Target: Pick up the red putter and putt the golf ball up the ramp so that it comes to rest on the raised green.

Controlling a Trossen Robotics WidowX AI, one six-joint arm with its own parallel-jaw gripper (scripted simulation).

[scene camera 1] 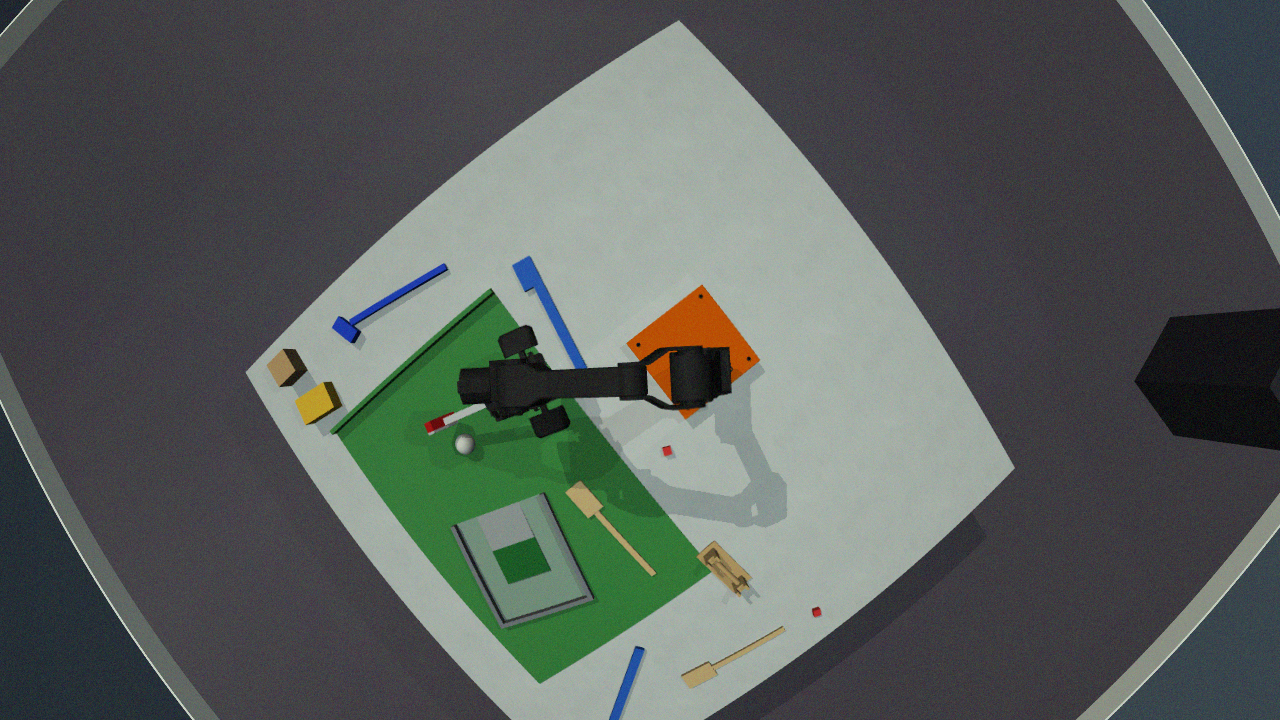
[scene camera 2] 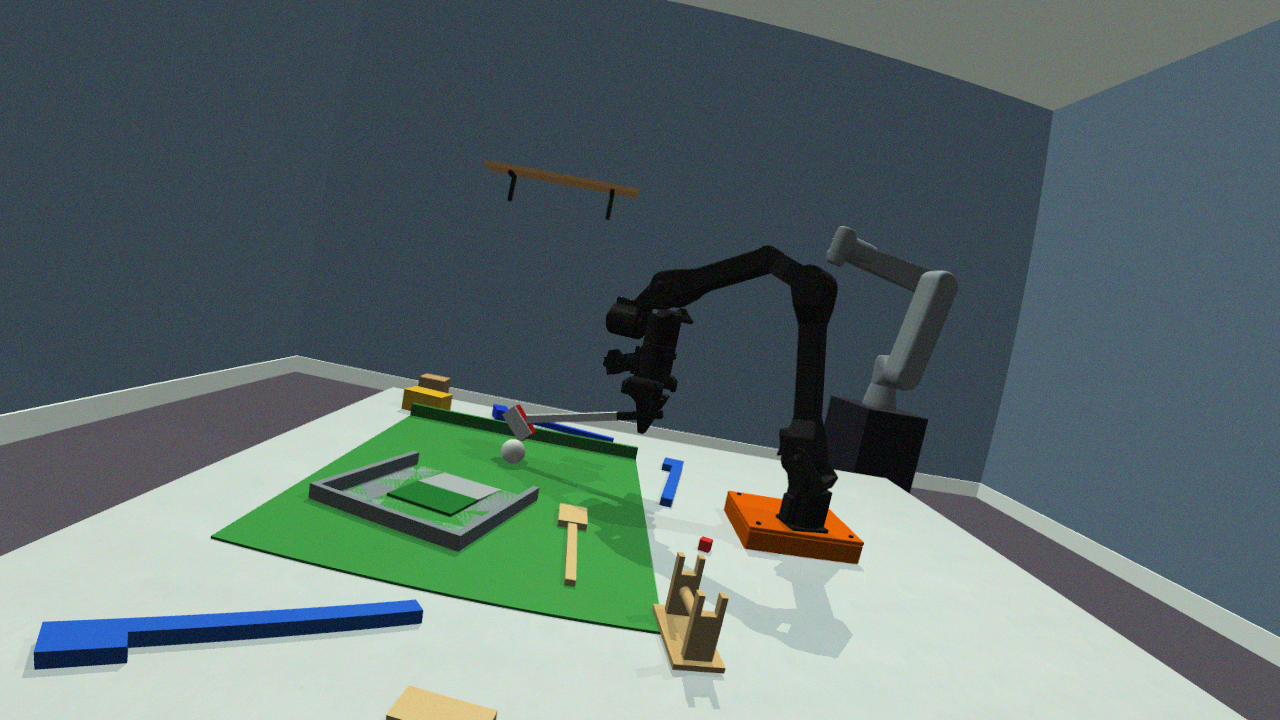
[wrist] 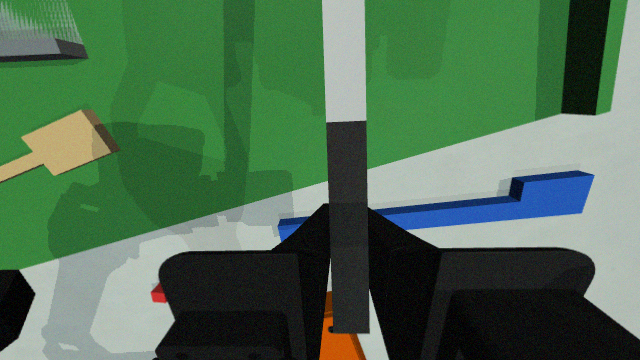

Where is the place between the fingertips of the gripper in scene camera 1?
At 540,380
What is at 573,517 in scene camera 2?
A tan putter.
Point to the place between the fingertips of the gripper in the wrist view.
At 342,210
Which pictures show the gripper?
Scene camera 1, scene camera 2 and the wrist view: all of them.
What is the gripper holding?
A red putter.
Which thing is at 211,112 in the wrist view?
A green mat.
